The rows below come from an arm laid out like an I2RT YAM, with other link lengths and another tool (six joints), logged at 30 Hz.
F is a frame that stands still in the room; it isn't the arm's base.
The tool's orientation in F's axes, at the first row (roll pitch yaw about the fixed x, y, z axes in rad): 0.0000, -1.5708, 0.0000
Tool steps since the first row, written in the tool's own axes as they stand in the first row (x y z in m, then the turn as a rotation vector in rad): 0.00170, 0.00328, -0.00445, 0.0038, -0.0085, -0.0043; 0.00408, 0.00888, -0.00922, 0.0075, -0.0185, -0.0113; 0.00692, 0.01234, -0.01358, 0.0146, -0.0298, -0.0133; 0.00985, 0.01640, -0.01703, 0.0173, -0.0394, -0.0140; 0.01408, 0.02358, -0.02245, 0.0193, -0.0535, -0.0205; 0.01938, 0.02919, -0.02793, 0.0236, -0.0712, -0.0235; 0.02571, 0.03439, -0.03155, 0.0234, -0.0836, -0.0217; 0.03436, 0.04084, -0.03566, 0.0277, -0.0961, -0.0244
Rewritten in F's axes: 0.00445, 0.00328, 0.00170, 0.0043, -0.0085, 0.0038; 0.00922, 0.00888, 0.00408, 0.0113, -0.0185, 0.0075; 0.01358, 0.01234, 0.00692, 0.0133, -0.0298, 0.0146; 0.01703, 0.01640, 0.00985, 0.0140, -0.0394, 0.0173; 0.02245, 0.02358, 0.01408, 0.0205, -0.0535, 0.0193; 0.02793, 0.02919, 0.01938, 0.0235, -0.0712, 0.0236; 0.03155, 0.03439, 0.02571, 0.0217, -0.0836, 0.0234; 0.03566, 0.04084, 0.03436, 0.0244, -0.0961, 0.0277
